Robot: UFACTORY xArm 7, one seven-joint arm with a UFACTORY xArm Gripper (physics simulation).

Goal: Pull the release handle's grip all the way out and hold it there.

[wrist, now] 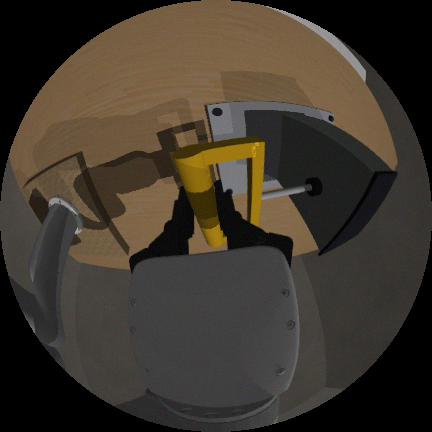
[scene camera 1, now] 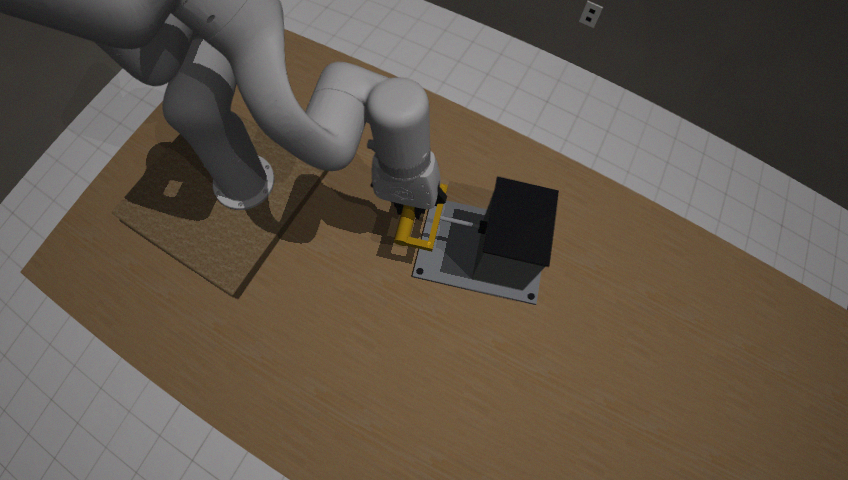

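The release handle is a yellow frame with a round grip bar (scene camera 1: 404,227) (wrist: 195,172) on the side away from the dark housing (scene camera 1: 518,223) (wrist: 325,175). A light metal rod (scene camera 1: 457,221) (wrist: 286,192) joins the handle's flat back bar (scene camera 1: 437,227) (wrist: 256,185) to a black collar (scene camera 1: 482,227) (wrist: 314,187) on the housing. A stretch of the rod shows between the back bar and the collar. My gripper (scene camera 1: 409,212) (wrist: 202,193) is shut on the yellow grip bar, with one black finger on each side of it. In scene camera 1 the gripper body hides part of the handle.
The housing stands on a grey base plate (scene camera 1: 476,288) (wrist: 275,106) with dark bolts, on the wooden table (scene camera 1: 357,356) (wrist: 150,50). The arm's base stands on a brown slab (scene camera 1: 232,261) at the left. The handle's far end is near the gripper body.
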